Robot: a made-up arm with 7 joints. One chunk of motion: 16 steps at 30 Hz.
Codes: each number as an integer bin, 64 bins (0 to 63) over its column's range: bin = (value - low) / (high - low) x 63, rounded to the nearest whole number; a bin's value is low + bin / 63 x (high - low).
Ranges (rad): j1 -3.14..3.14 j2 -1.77..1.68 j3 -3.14..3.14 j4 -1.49..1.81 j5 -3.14..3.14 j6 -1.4..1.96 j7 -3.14..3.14
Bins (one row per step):
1: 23 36 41 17 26 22 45
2: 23 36 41 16 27 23 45
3: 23 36 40 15 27 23 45
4: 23 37 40 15 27 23 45
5: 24 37 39 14 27 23 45
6: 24 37 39 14 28 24 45
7: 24 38 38 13 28 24 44
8: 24 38 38 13 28 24 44
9: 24 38 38 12 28 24 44
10: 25 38 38 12 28 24 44
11: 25 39 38 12 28 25 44
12: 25 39 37 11 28 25 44
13: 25 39 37 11 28 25 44
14: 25 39 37 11 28 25 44
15: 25 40 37 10 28 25 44
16: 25 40 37 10 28 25 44
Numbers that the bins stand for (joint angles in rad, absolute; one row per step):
1: -0.8473 0.2014 0.9470 -0.5995 -0.5483 -0.2267 1.3457
2: -0.8473 0.2014 0.9470 -0.6519 -0.4486 -0.1733 1.3457
3: -0.8473 0.2014 0.8473 -0.7043 -0.4486 -0.1733 1.3457
4: -0.8473 0.2562 0.8473 -0.7043 -0.4486 -0.1733 1.3457
5: -0.7476 0.2562 0.7476 -0.7567 -0.4486 -0.1733 1.3457
6: -0.7476 0.2562 0.7476 -0.7567 -0.3489 -0.1200 1.3457
7: -0.7476 0.3110 0.6479 -0.8090 -0.3489 -0.1200 1.2460
8: -0.7476 0.3110 0.6479 -0.8090 -0.3489 -0.1200 1.2460
9: -0.7476 0.3110 0.6479 -0.8614 -0.3489 -0.1200 1.2460
10: -0.6479 0.3110 0.6479 -0.8614 -0.3489 -0.1200 1.2460
11: -0.6479 0.3657 0.6479 -0.8614 -0.3489 -0.0667 1.2460
12: -0.6479 0.3657 0.5483 -0.9138 -0.3489 -0.0667 1.2460
13: -0.6479 0.3657 0.5483 -0.9138 -0.3489 -0.0667 1.2460
14: -0.6479 0.3657 0.5483 -0.9138 -0.3489 -0.0667 1.2460
15: -0.6479 0.4205 0.5483 -0.9662 -0.3489 -0.0667 1.2460
16: -0.6479 0.4205 0.5483 -0.9662 -0.3489 -0.0667 1.2460

